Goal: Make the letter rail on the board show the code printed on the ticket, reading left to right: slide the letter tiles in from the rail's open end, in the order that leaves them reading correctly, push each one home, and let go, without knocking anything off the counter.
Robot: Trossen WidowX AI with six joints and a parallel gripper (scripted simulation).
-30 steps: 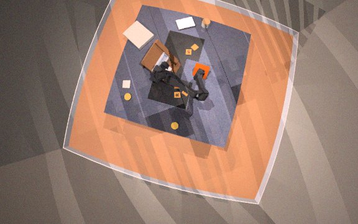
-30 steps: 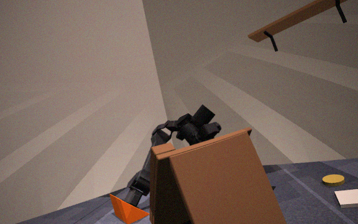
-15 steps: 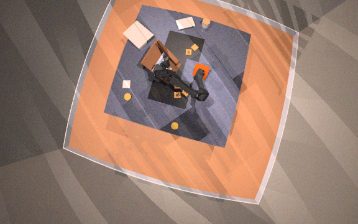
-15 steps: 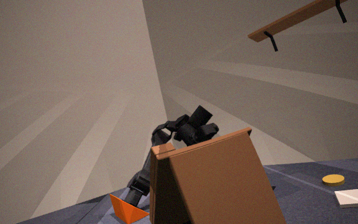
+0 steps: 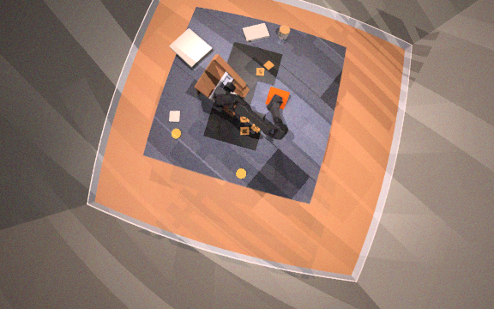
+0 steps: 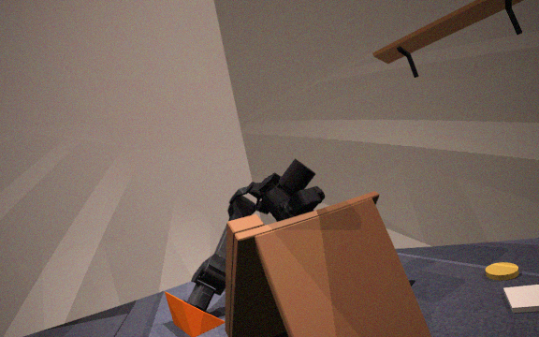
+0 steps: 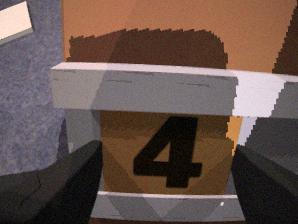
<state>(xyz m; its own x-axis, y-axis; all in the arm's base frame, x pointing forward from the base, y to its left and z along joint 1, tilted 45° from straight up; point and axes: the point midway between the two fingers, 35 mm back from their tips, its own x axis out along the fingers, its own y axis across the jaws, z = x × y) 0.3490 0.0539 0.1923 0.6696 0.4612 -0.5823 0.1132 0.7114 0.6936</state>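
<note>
My gripper tip is 60 mm past the white ticket, 50 mm to the left of it and 80 mm above it. Also, from my gripper tip: white square: 280 mm ahead, 220 mm to the left, 160 mm below; then orange tile marked 4: right at my gripper tip; then dark mat: 160 mm behind, 150 mm to the right, 160 mm below.
</note>
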